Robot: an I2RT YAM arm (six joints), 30 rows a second.
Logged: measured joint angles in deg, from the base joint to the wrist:
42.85, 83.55, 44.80, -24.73, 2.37, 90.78
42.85, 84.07, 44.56, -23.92, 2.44, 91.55
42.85, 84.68, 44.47, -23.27, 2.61, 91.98
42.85, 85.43, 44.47, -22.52, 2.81, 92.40
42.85, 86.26, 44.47, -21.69, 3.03, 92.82
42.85, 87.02, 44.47, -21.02, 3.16, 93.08
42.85, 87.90, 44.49, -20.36, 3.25, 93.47
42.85, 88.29, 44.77, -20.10, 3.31, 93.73
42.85, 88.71, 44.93, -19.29, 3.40, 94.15
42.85, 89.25, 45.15, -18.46, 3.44, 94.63
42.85, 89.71, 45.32, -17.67, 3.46, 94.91
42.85, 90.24, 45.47, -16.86, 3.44, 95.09
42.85, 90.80, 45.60, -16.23, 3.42, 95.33
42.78, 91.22, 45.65, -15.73, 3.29, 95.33
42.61, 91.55, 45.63, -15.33, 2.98, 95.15
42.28, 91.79, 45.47, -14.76, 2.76, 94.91
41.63, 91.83, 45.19, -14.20, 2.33, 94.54
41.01, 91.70, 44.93, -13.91, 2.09, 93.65
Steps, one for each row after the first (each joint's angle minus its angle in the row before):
0.00, 0.52, -0.24, 0.81, 0.07, 0.77
0.00, 0.61, -0.09, 0.65, 0.17, 0.43
0.00, 0.75, 0.00, 0.75, 0.20, 0.42
0.00, 0.83, 0.00, 0.83, 0.22, 0.42
0.00, 0.76, 0.00, 0.67, 0.13, 0.26
0.00, 0.88, 0.02, 0.66, 0.09, 0.39
0.00, 0.39, 0.28, 0.26, 0.06, 0.26
0.00, 0.42, 0.16, 0.81, 0.09, 0.42
0.00, 0.54, 0.22, 0.83, 0.04, 0.48
0.00, 0.46, 0.17, 0.79, 0.02, 0.28
0.00, 0.53, 0.15, 0.81, -0.02, 0.18
0.00, 0.56, 0.13, 0.63, -0.02, 0.24
-0.07, 0.42, 0.05, 0.50, -0.13, 0.00
-0.17, 0.33, -0.02, 0.40, -0.31, -0.18
-0.33, 0.24, -0.16, 0.57, -0.22, -0.24
-0.65, 0.04, -0.28, 0.56, -0.43, -0.37
-0.62, -0.13, -0.26, 0.29, -0.24, -0.89

